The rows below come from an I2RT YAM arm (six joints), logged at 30 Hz.
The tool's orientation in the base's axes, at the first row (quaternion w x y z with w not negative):
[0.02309, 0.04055, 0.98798, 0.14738]
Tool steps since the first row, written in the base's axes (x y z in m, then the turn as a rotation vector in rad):
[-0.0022, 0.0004, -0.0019, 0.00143, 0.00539, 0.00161]
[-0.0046, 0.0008, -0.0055, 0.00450, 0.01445, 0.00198]
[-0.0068, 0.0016, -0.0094, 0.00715, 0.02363, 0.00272]
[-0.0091, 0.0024, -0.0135, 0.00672, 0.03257, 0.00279]
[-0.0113, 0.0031, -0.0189, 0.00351, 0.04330, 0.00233]
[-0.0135, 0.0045, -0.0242, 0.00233, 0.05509, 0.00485]
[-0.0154, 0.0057, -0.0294, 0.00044, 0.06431, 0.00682]
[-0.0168, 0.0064, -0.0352, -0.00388, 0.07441, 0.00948]
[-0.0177, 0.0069, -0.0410, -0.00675, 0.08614, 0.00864]
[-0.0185, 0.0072, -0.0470, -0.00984, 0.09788, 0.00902]
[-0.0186, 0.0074, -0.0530, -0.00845, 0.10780, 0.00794]
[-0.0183, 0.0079, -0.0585, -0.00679, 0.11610, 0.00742]
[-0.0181, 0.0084, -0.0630, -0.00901, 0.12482, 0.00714]
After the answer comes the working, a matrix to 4 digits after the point.
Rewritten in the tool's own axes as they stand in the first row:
[0.0023, -0.0003, 0.0018, -0.00101, 0.00571, 0.00010]
[0.0048, -0.0012, 0.0052, -0.00329, 0.01468, 0.00255]
[0.0072, -0.0017, 0.0091, -0.00516, 0.02385, 0.00465]
[0.0097, -0.0023, 0.0131, -0.00395, 0.03236, 0.00715]
[0.0122, -0.0034, 0.0183, 0.00019, 0.04222, 0.01050]
[0.0146, -0.0038, 0.0236, 0.00231, 0.05411, 0.01144]
[0.0168, -0.0043, 0.0289, 0.00492, 0.06334, 0.01212]
[0.0185, -0.0054, 0.0345, 0.01001, 0.07343, 0.01225]
[0.0196, -0.0067, 0.0402, 0.01392, 0.08415, 0.01628]
[0.0206, -0.0083, 0.0459, 0.01800, 0.09523, 0.01914]
[0.0209, -0.0098, 0.0517, 0.01752, 0.10447, 0.02312]
[0.0209, -0.0110, 0.0571, 0.01660, 0.11235, 0.02611]
[0.0209, -0.0118, 0.0616, 0.01958, 0.12042, 0.02877]

The tool's axes in the first row as the columns of a matrix, in the base's axes (rounded; the answer above uses it unrounded):
[-0.9956, 0.0733, 0.0576]
[0.0869, 0.9533, 0.2893]
[-0.0337, 0.2931, -0.9555]

